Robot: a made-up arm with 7 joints.
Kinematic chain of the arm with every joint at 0, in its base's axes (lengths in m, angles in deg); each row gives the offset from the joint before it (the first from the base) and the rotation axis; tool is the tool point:
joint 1: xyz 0 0 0 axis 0 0.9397 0.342
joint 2: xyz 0 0 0 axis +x
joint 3: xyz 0 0 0 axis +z
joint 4: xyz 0.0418 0 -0.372 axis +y
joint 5: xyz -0.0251 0 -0.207 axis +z
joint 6: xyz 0 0 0 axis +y
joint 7: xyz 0 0 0 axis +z
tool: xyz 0 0 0
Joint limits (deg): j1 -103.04..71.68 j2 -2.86..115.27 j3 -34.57..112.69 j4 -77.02..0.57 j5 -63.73..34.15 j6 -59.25..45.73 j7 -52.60..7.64
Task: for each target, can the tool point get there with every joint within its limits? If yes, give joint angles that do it. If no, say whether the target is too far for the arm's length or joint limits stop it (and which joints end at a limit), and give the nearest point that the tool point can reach.
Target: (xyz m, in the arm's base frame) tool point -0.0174 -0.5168 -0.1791
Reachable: no: joint limits stop it (at a limit: joint 1, joint 2, joint 3, joint 4) | nearest point -0.2761 -0.1767 -0.3812 | short by 0.473 m
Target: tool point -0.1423 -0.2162 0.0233
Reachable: no: joint limits stop it (at a limit: joint 1, joint 2, joint 3, joint 4) | nearest point -0.2761 -0.1767 -0.3812 | short by 0.428 m
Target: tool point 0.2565 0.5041 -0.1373
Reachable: yes | joints -35.04 65.32 28.24 -6.95 -36.45 -30.51 -3.53
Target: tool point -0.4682 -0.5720 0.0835
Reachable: no: too far | nearest point -0.5130 -0.1435 -0.2267 | short by 0.531 m
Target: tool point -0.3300 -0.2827 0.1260
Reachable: no: joint limits stop it (at a limit: joint 1, joint 2, joint 3, joint 4) | nearest point -0.4973 0.0516 -0.0536 | short by 0.415 m
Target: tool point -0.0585 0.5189 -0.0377
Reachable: yes | joints 15.48 59.70 89.88 -67.92 -35.36 1.54 -29.18
